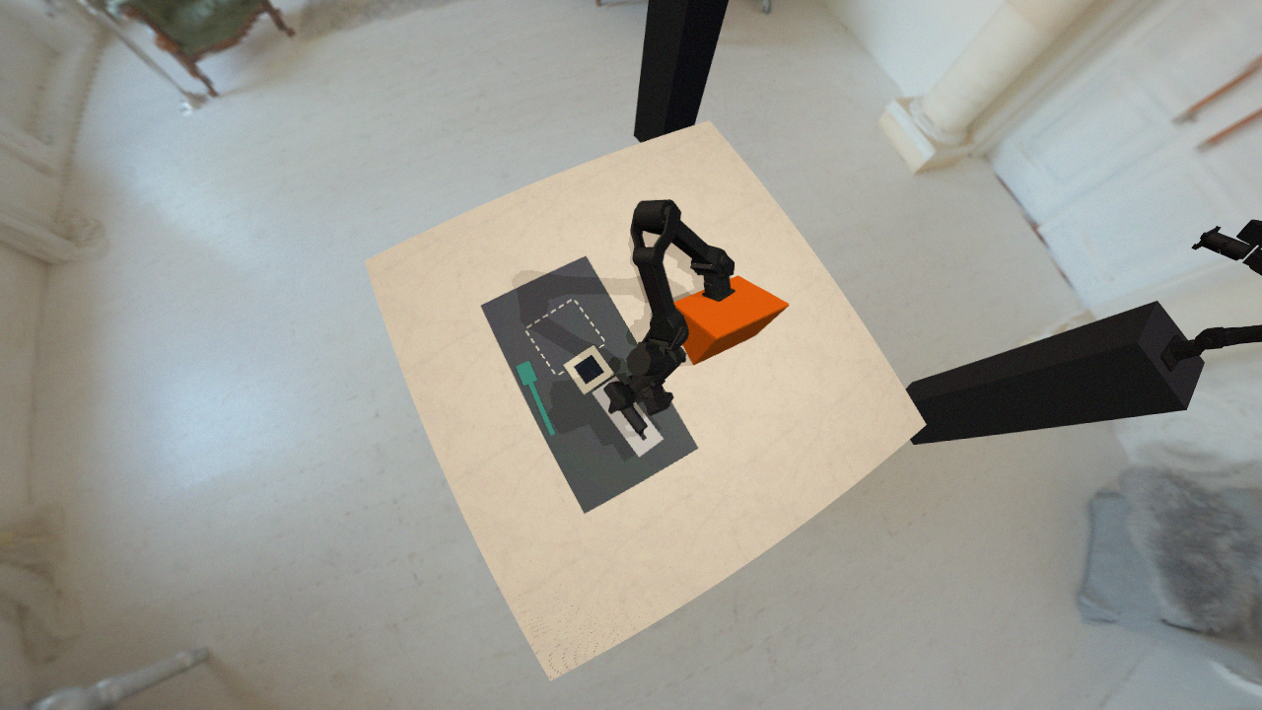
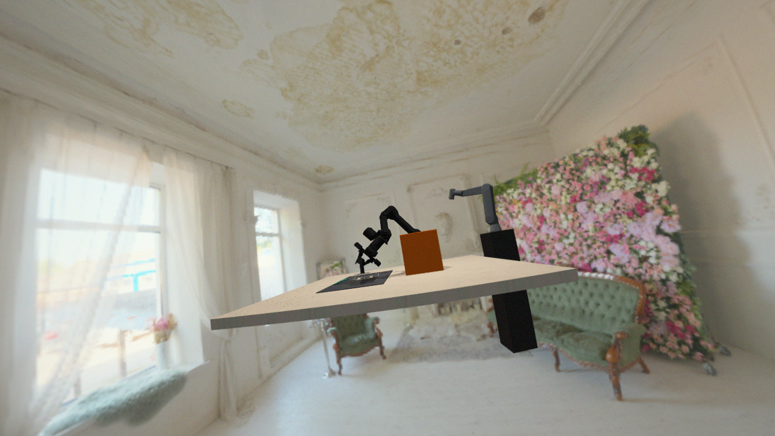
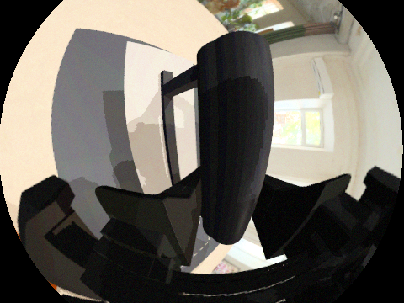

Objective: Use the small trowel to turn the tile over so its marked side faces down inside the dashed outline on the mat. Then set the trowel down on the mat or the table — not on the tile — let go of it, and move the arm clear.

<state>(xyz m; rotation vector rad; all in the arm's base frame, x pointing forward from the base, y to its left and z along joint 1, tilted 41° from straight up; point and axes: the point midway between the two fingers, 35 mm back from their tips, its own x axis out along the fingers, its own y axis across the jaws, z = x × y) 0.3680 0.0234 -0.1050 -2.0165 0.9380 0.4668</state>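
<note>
Right now the tile is 2 cm behind my gripper tip, 14 cm to the right of it and 9 cm below it. From my gripper tip the other things lie so: teal flat tool: 13 cm ahead, 17 cm to the right, 9 cm below; then small trowel: 3 cm behind, 1 cm below; then mat: 14 cm to the right, 11 cm below.
</note>
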